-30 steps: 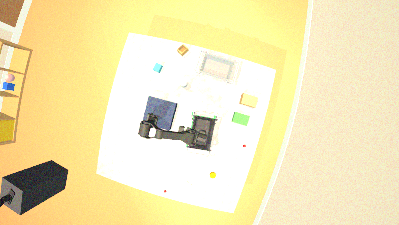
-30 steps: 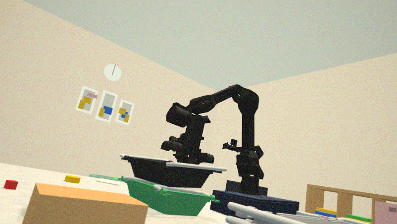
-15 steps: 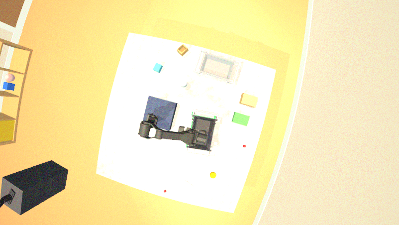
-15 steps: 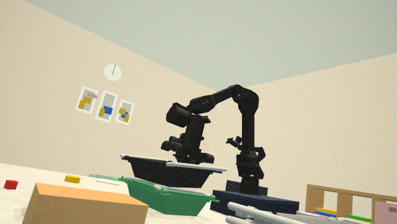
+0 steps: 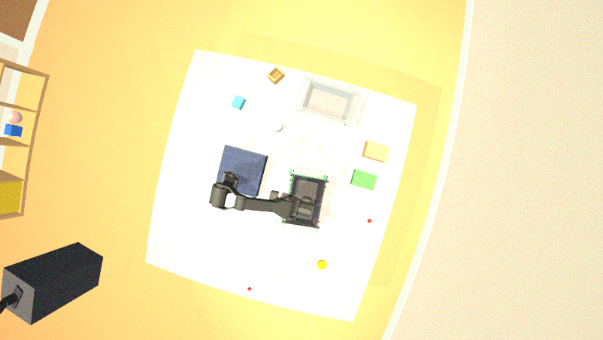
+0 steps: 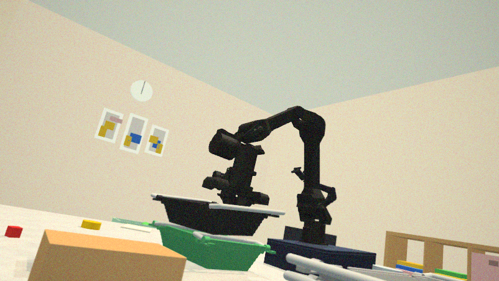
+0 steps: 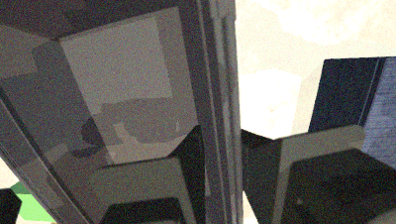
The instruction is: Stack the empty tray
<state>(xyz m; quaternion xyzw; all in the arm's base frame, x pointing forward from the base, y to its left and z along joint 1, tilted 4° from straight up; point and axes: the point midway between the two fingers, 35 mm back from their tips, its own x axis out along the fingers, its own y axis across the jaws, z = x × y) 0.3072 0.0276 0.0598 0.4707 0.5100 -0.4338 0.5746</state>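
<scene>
Now: gripper tip 6 cm short of the black tray, 3 cm below it and 1 cm to the right of it. Also, from my gripper tip: green block 31 cm ahead, 21 cm to the left, 7 cm below; then red bit 43 cm ahead, 8 cm below, 2 cm to the left; then yellow disc 30 cm to the right, 28 cm ahead, 8 cm below.
</scene>
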